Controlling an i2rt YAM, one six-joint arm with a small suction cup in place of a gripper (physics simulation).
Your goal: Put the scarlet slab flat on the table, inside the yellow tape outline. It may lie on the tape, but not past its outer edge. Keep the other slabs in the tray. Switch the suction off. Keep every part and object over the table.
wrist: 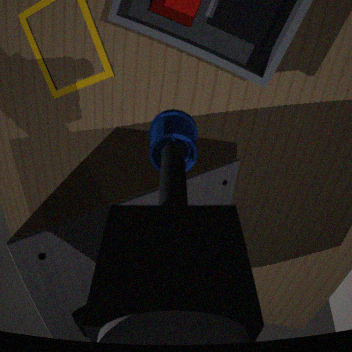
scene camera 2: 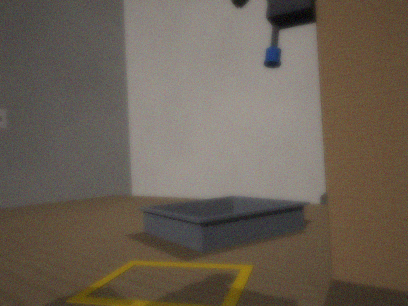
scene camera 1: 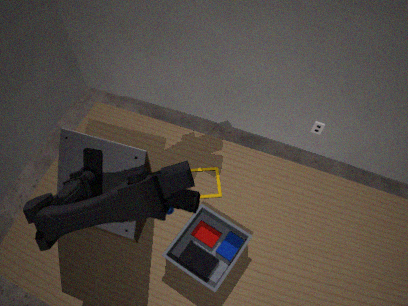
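Pixels of known places: hand, tool point: [wrist: 172,131] [scene camera 2: 272,64] [scene camera 1: 169,209]; arm's base, link origin: [scene camera 1: 93,177].
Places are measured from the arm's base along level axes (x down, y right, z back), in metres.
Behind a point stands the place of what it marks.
Note:
The scarlet slab [scene camera 1: 206,234] @[x 0.194, y 0.045, z -0.413 m] [wrist: 180,10] @[x 0.194, y 0.042, z -0.380 m] lies in the grey tray [scene camera 1: 227,219] @[x 0.156, y -0.012, z -0.479 m] [scene camera 2: 175,232] @[x 0.189, y -0.017, z -0.450 m] [wrist: 186,51] @[x 0.157, y 0.056, z -0.325 m], beside a blue slab [scene camera 1: 230,246] @[x 0.193, y 0.073, z -0.509 m] and a black slab [scene camera 1: 198,260] @[x 0.194, y 0.149, z -0.406 m] [wrist: 245,20] @[x 0.194, y 0.136, z -0.367 m]. In scene camera 2 the tray walls hide the slabs. The yellow tape outline [scene camera 1: 219,184] @[x 0.205, y -0.178, z -0.422 m] [scene camera 2: 192,265] @[x 0.206, y -0.109, z -0.351 m] [wrist: 84,85] @[x 0.205, y -0.136, z -0.262 m] lies on the table near the tray; the arm covers part of it in scene camera 1. My gripper, a blue suction cup [scene camera 1: 170,211] [scene camera 2: 272,64] [wrist: 173,120], is open with nothing on it. It hangs high above the table, off to the side of the tray and the outline.
The arm rises from a grey base plate [scene camera 1: 112,145] @[x -0.096, y -0.082, z -0.065 m] [wrist: 65,285] @[x -0.071, y -0.058, z -0.088 m] with a raised block shape, on the wooden table [scene camera 1: 310,215] @[x 0.206, y -0.115, z -0.811 m]. A wall runs along the table's far edge in scene camera 1, with a socket [scene camera 1: 318,127] on it. The arm's shadow falls across the tape outline.

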